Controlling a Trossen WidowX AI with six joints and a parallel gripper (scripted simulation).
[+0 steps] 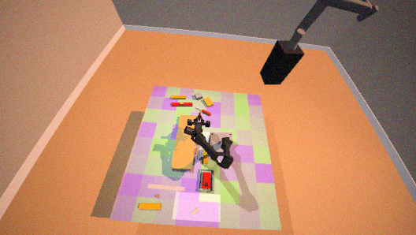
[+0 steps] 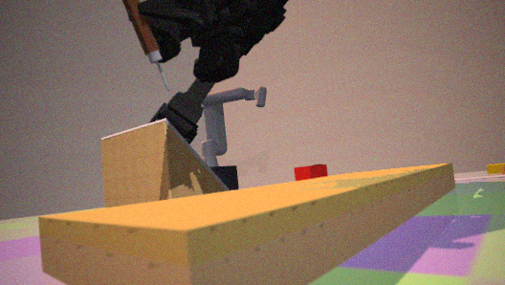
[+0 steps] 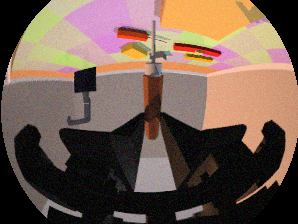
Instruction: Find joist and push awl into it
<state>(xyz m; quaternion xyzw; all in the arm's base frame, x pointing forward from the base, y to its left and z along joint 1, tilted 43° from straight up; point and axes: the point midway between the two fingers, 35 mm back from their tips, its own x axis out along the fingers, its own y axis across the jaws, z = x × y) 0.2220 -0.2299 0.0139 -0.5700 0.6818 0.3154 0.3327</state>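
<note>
Right now the awl is 2 cm to the left of my gripper tip and 4 cm below it. Also, from my gripper tip: red stud finder: 3 cm behind, 51 cm to the left, 19 cm below; grey tray: 3 cm behind, 50 cm to the left, 23 cm below; red level: 18 cm ahead, 28 cm to the right, 23 cm below.
</note>
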